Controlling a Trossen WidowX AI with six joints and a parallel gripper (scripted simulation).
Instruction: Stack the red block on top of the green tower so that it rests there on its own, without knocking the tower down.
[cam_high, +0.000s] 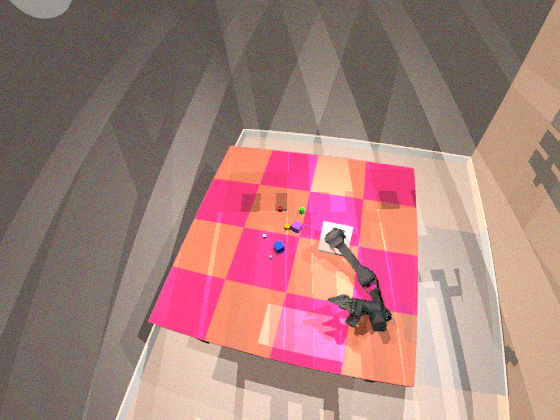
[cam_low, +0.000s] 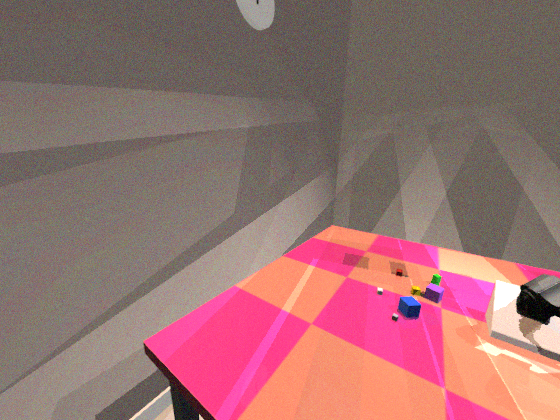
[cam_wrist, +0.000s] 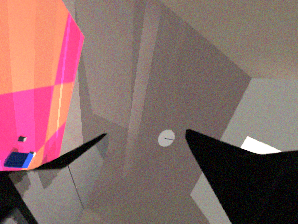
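Right now the red block is 42 cm ahead of my gripper tip, 52 cm to the right of it and 26 cm below it. The rest, counted from my gripper tip: blue cube: 34 cm ahead, 28 cm to the right, 25 cm below; yellow cube: 34 cm ahead, 42 cm to the right, 26 cm below; purple cube: 29 cm ahead, 43 cm to the right, 25 cm below.
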